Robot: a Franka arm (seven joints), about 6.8 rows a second.
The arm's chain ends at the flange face. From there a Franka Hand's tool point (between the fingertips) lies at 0.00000 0.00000 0.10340 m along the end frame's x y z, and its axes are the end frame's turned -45 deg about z.
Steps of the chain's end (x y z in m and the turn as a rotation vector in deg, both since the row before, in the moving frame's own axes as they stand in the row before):
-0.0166 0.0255 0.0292 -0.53 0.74 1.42
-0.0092 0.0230 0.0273 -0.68 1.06 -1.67
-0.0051 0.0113 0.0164 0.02 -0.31 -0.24
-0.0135 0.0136 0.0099 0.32 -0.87 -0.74
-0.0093 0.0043 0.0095 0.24 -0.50 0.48
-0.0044 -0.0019 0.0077 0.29 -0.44 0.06
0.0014 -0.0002 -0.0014 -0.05 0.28 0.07
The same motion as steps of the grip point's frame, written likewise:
-0.0295 0.0079 0.0292 -0.90 0.15 1.42
-0.0223 0.0120 0.0273 -1.23 0.27 -1.67
-0.0120 0.0040 0.0164 0.23 -0.21 -0.24
-0.0199 -0.0014 0.0099 0.84 -0.39 -0.74
-0.0099 -0.0045 0.0095 0.52 -0.18 0.48
-0.0020 -0.0054 0.0077 0.52 -0.11 0.06
0.0014 0.0013 -0.0014 -0.23 0.16 0.07

